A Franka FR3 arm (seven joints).
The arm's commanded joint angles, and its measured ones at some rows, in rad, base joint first. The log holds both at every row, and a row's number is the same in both.
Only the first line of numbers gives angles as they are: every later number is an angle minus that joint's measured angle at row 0.
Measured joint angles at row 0: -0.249 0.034 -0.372 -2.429 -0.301 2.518 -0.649
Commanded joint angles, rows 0 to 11: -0.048 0.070 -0.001 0.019 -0.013 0.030 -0.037; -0.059 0.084 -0.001 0.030 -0.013 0.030 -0.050; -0.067 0.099 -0.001 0.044 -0.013 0.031 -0.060; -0.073 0.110 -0.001 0.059 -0.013 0.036 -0.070; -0.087 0.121 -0.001 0.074 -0.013 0.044 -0.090; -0.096 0.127 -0.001 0.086 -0.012 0.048 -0.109; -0.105 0.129 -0.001 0.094 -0.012 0.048 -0.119; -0.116 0.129 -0.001 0.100 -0.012 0.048 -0.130; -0.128 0.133 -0.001 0.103 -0.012 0.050 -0.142; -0.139 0.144 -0.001 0.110 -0.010 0.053 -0.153; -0.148 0.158 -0.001 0.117 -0.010 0.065 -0.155; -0.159 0.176 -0.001 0.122 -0.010 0.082 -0.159
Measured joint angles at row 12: -0.113 0.092 -0.005 0.096 0.000 0.037 -0.132
